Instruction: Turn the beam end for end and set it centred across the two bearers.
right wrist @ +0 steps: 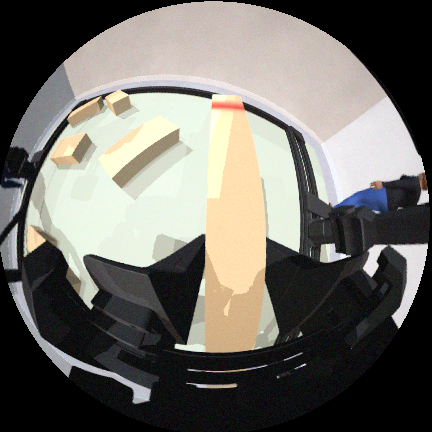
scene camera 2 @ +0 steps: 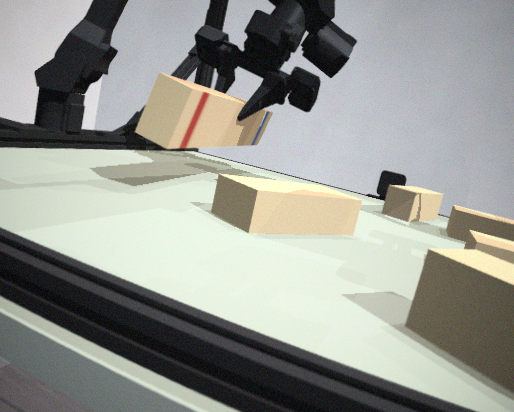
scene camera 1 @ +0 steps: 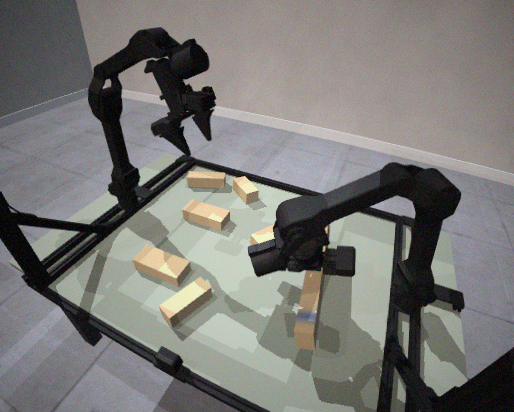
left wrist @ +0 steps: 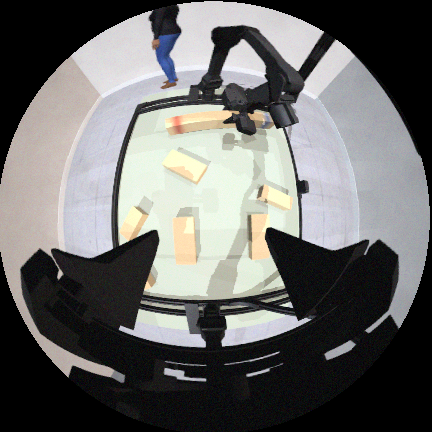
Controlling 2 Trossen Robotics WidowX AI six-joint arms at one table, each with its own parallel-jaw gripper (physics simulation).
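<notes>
In scene camera 1, the left gripper (scene camera 1: 200, 147) is open and holds nothing, while the right gripper (scene camera 1: 316, 266) holds a wooden beam (scene camera 1: 306, 327), clear of everything else. Scene camera 2 shows the right gripper (scene camera 2: 225, 112) and the wooden beam (scene camera 2: 178, 114). The right wrist view has the beam (right wrist: 235, 226) and the right gripper (right wrist: 231, 239) as well. In the left wrist view there are the left gripper (left wrist: 212, 234), the right gripper (left wrist: 222, 117) and the wooden beam (left wrist: 182, 123).
</notes>
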